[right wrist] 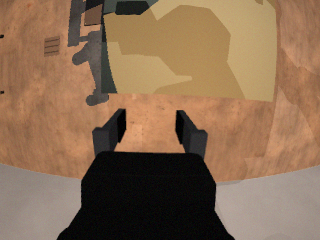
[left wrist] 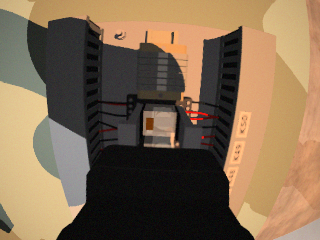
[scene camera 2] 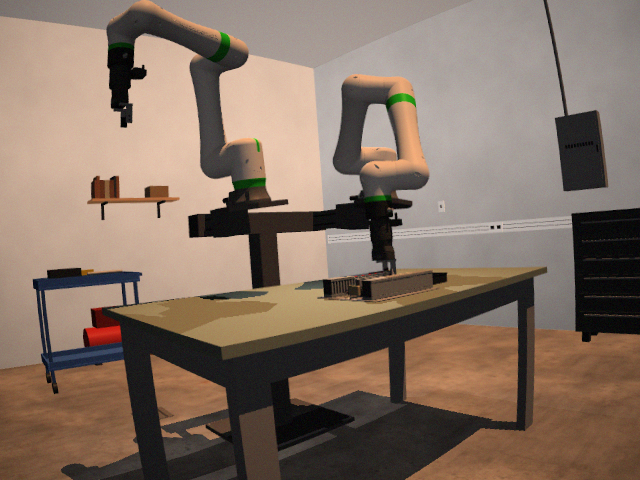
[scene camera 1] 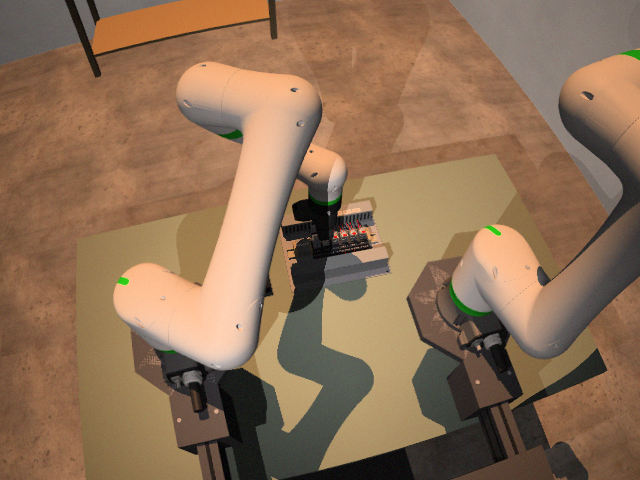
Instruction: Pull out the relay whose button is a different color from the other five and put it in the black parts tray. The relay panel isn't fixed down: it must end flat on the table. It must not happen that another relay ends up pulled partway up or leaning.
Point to a relay panel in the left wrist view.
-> At 85, 62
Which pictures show the relay panel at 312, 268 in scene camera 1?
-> The left wrist view, scene camera 2 and scene camera 1 only.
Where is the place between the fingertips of my right gripper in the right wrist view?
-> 150, 119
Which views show my right gripper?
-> The right wrist view and scene camera 2 only.
